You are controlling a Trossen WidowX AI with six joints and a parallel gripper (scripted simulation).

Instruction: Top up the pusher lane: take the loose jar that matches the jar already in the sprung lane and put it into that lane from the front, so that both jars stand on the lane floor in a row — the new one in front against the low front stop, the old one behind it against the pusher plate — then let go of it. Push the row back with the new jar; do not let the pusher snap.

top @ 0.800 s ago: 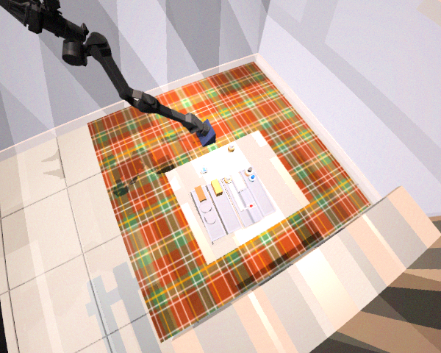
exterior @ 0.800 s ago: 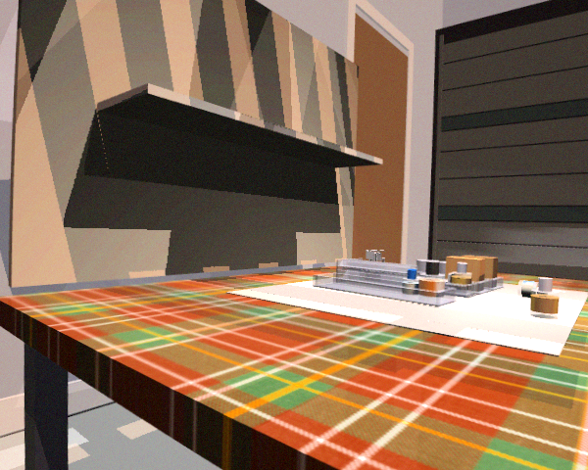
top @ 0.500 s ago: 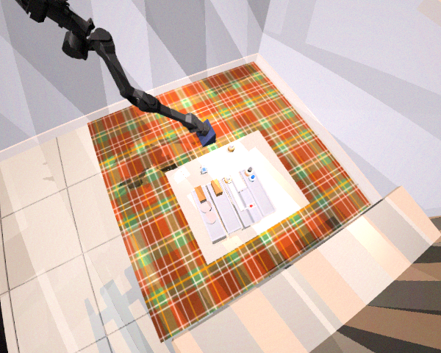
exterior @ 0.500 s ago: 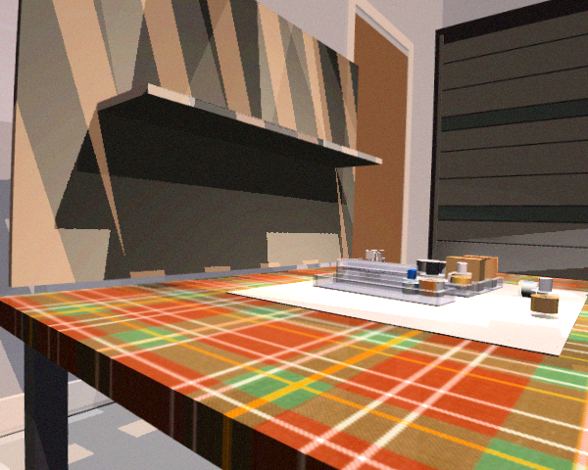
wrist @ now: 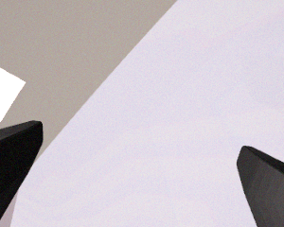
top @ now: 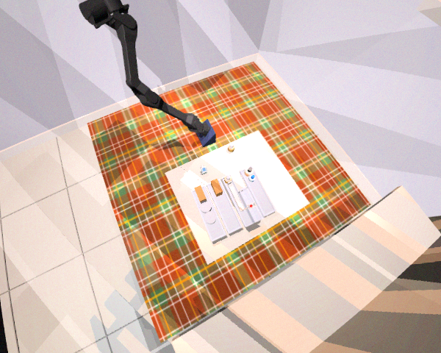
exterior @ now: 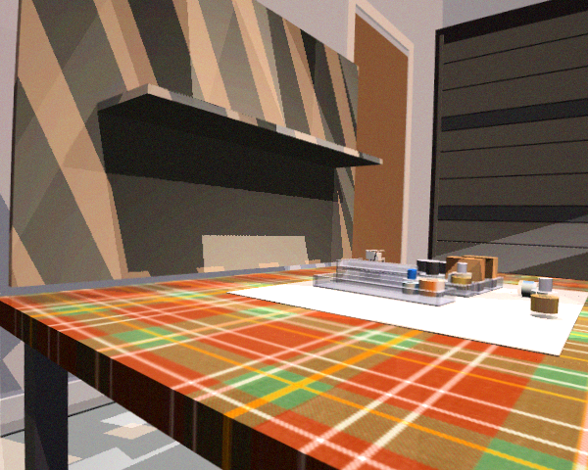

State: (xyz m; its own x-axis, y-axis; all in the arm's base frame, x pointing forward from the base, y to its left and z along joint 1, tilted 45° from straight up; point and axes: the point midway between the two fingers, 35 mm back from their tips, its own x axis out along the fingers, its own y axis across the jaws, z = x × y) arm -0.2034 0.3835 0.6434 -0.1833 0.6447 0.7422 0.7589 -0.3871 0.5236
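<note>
Right now the small loose jar is 760 mm below my gripper tip, 510 mm ahead of it and 50 mm to the left of it. Also, from my gripper tip: lane rack: 800 mm ahead, 760 mm below, 130 mm to the left.
</note>
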